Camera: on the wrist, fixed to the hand. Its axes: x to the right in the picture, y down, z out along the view.
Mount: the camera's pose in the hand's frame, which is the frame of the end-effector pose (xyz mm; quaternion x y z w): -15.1 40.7 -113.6 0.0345 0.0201 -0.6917 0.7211
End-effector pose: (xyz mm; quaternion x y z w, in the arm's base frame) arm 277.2 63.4 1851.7 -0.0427 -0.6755 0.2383 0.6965
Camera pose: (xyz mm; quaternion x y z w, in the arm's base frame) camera 375.6 123.3 1812.8 0.4557 -0.4944 -0.2875 0.6821
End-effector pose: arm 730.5 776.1 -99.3 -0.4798 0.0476 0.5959 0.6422
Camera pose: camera 751.2 681.8 -173.3 -0.3687 -0.2641 -0.0258 0.8909
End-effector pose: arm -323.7 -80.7 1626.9 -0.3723 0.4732 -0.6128 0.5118
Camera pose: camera -416.4 -44.5 1557.0 0.5658 -0.0728 0.8197 0.0515
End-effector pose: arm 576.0 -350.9 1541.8 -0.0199 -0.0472 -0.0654 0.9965
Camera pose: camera 576.9 -313.8 1426.0 0.0540 -0.0300 -0.7352 0.6750
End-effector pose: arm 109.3 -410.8 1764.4 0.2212 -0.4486 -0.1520 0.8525
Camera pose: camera 198.0 -341.7 1718.0 0.5023 -0.1586 -0.6793 0.5110
